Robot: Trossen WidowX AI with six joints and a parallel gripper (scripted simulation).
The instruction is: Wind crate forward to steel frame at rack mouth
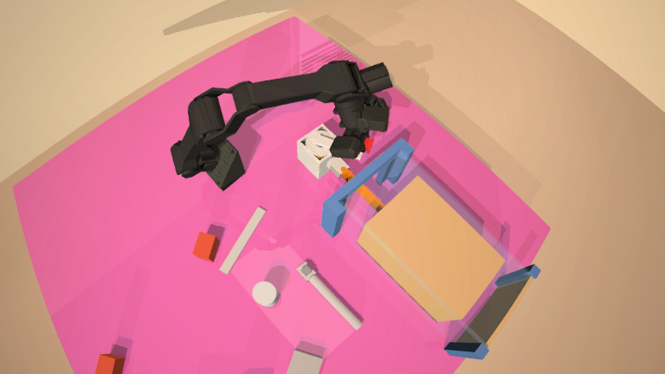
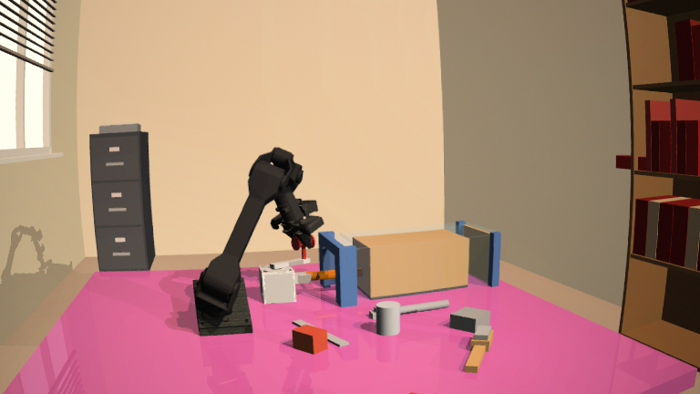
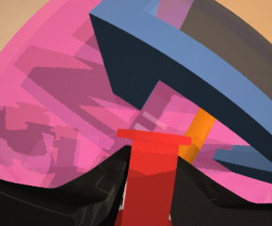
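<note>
My gripper tip is 5 cm past the winch handle, 3 cm to the left of it and 3 cm above it. Also, from my gripper tip: blue steel frame: 6 cm ahead, 5 cm to the right, 2 cm below; then winch: 12 cm behind, 10 cm below, 7 cm to the right; then red knob: 1 cm to the right, 1 cm behind.
</note>
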